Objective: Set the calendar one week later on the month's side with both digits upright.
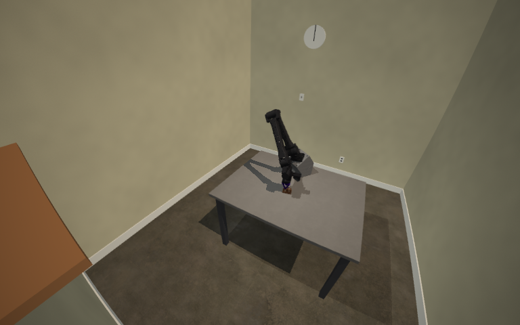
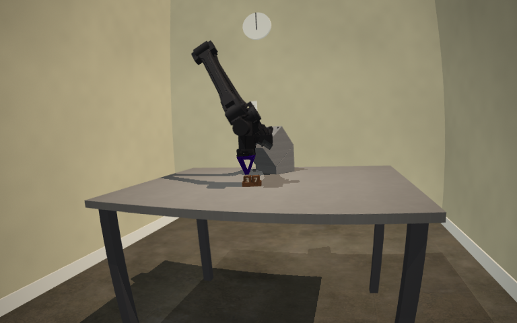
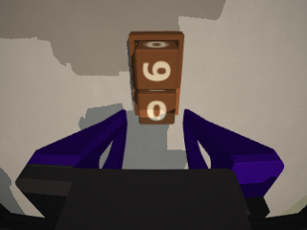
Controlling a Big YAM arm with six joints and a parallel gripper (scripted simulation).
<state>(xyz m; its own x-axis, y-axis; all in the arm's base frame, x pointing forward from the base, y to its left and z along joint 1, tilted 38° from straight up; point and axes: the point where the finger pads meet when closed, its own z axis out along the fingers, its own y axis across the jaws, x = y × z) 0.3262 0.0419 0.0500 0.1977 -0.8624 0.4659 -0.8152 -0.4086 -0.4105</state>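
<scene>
Now: hand 50 mm above the brown tray and 20 mm to the right of it.
</scene>
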